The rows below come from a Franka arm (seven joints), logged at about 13 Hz.
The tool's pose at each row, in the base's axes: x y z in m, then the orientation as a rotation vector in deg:
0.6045 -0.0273 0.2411 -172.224 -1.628 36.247
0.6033 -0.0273 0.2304 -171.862 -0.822 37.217
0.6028 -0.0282 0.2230 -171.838 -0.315 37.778
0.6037 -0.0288 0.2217 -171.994 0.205 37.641
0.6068 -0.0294 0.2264 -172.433 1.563 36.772
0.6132 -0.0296 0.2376 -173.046 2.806 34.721
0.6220 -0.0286 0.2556 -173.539 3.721 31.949
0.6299 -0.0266 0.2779 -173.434 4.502 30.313
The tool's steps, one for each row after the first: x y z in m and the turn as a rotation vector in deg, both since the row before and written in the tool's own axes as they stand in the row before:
0.0032 0.0008 0.0103 0.272 -0.647 0.502
0.0026 0.0014 0.0069 -0.018 -0.348 0.355
0.0014 0.0007 0.0008 -0.048 0.121 0.353
0.0008 0.0002 -0.0056 -0.062 0.643 0.894
0.0013 -0.0007 -0.0128 -0.024 1.411 0.783
0.0011 -0.0023 -0.0199 0.157 1.843 0.518
-0.0006 -0.0036 -0.0235 0.477 1.041 0.402

